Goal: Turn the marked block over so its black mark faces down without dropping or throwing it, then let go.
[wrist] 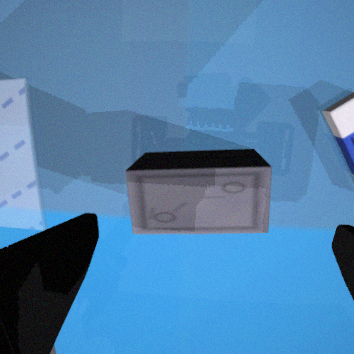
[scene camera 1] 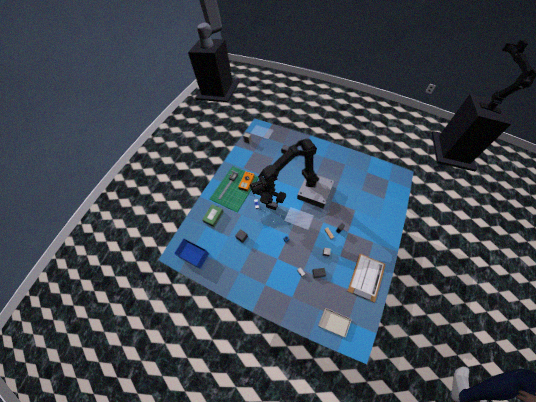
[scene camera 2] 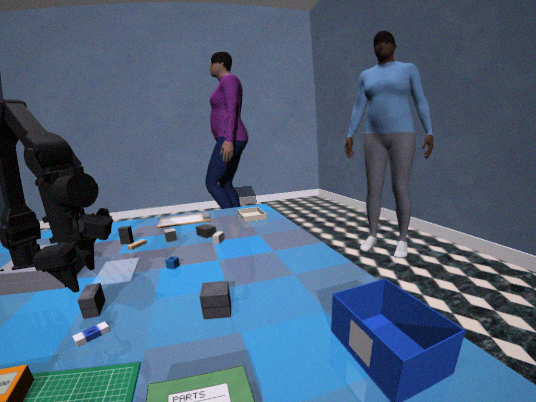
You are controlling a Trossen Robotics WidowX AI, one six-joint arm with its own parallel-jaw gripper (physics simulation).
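Seen in the pictures: gripper, fingertip midpoint: [wrist: 216,231] [scene camera 2: 85,280]; arm's base, link origin: [scene camera 1: 311,182] [scene camera 2: 28,263].
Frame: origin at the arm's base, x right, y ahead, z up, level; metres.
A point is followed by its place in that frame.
A grey-brown block [scene camera 1: 272,205] @(x 0.207, y 0.206, z -0.018 m) [scene camera 2: 91,301] @(x 0.249, y 0.200, z -0.025 m) [wrist: 200,200] @(x 0.216, y 0.195, z -0.017 m) stands on the mat. The wrist view shows a pale face with a thin border, two faint rings and faint lines, and a black side above it. I cannot tell whether it is the marked block; no plain black mark shows on that face. My gripper [scene camera 1: 273,198] @(x 0.222, y 0.193, z 0.012 m) [scene camera 2: 83,279] @(x 0.222, y 0.193, z 0.012 m) [wrist: 216,231] @(x 0.222, y 0.193, z 0.012 m) is open and empty, just above the block, with one finger out to each side in the wrist view. A small blue cube [scene camera 1: 286,239] @(x 0.077, y 0.396, z -0.037 m) [scene camera 2: 172,262] @(x 0.096, y 0.388, z -0.041 m) lies farther off. The undersides of the blocks are hidden.
A dark block [scene camera 1: 241,235] @(x 0.335, y 0.442, z -0.009 m) [scene camera 2: 215,300] @(x 0.364, y 0.430, z -0.021 m) and a blue-white eraser [scene camera 1: 256,204] @(x 0.313, y 0.206, z -0.049 m) [scene camera 2: 91,333] @(x 0.324, y 0.203, z -0.049 m) [wrist: 346,125] @(x 0.301, y 0.215, z -0.049 m) are near. A white sheet [scene camera 1: 299,218] @(x 0.029, y 0.238, z -0.056 m) [scene camera 2: 117,270] @(x 0.034, y 0.236, z -0.056 m) [wrist: 17,155] @(x 0.098, y 0.226, z -0.056 m), a blue bin [scene camera 1: 192,253] @(x 0.604, y 0.609, z -0.059 m) [scene camera 2: 372,341] @(x 0.605, y 0.561, z -0.001 m) and a green parts box [scene camera 1: 213,215] @(x 0.547, y 0.354, z -0.022 m) [scene camera 2: 198,387] @(x 0.539, y 0.353, z -0.021 m) are around.
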